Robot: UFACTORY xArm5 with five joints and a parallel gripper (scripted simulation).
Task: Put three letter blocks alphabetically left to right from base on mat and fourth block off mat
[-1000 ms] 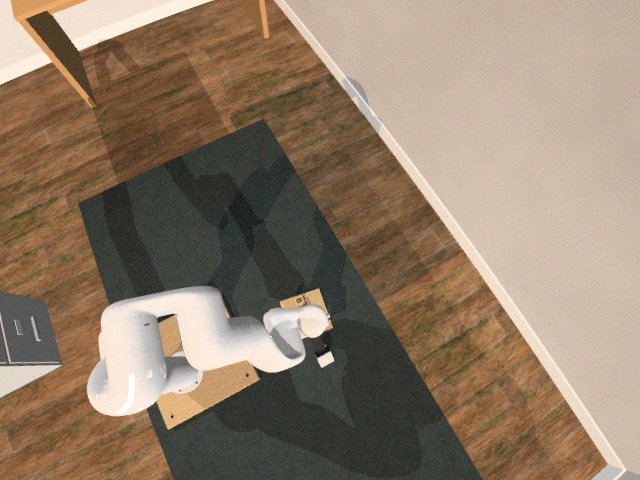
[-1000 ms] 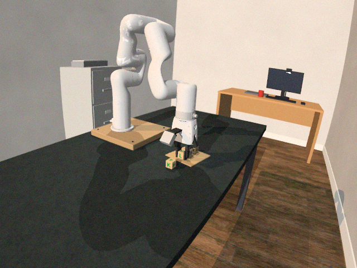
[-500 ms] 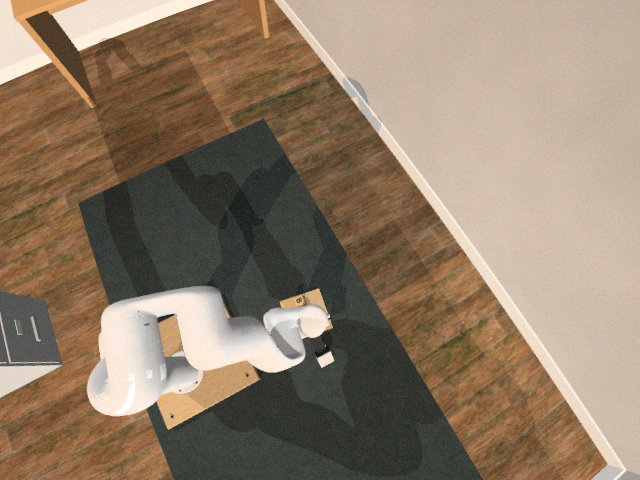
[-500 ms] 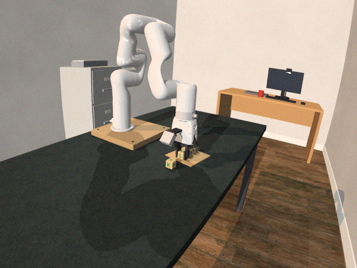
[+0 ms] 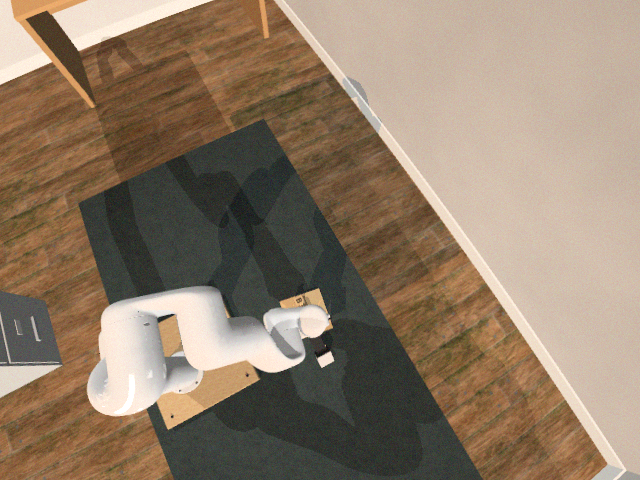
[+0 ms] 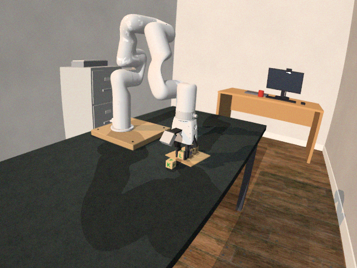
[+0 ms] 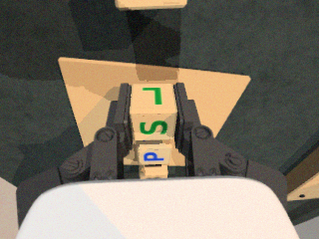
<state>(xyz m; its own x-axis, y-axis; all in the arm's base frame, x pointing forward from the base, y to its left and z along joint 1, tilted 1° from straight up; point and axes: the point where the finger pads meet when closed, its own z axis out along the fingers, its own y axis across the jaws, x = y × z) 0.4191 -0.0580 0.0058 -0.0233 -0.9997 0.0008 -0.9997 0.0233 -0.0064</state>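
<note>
My hand is 10 mm above the green-lettered block. Round my hand: tan mat: 50 mm to the left, 30 mm below.
</note>
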